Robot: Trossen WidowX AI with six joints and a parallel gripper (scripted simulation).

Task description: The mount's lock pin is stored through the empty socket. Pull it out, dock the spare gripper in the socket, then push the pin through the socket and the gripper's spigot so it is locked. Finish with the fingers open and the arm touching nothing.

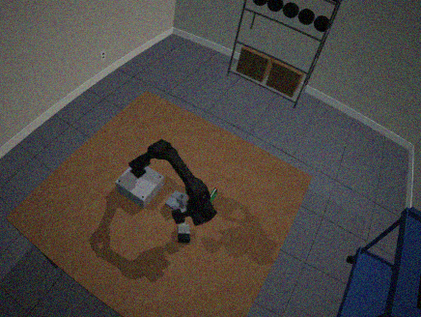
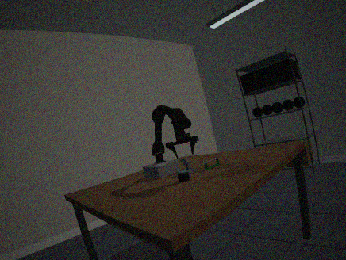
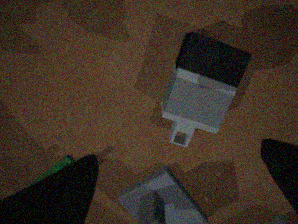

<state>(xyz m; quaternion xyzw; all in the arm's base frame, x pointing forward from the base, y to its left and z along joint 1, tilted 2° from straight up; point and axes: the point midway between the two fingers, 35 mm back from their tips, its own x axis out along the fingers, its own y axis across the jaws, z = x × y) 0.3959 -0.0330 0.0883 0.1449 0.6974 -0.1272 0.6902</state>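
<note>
My gripper tip is 1 cm past the spare gripper, 3 cm to the left of it and 11 cm above it. From my gripper tip the other things lie so: green holder (4 cm behind, 22 cm to the left, 11 cm below); socket mount (13 cm behind, 8 cm to the left, 8 cm below).
</note>
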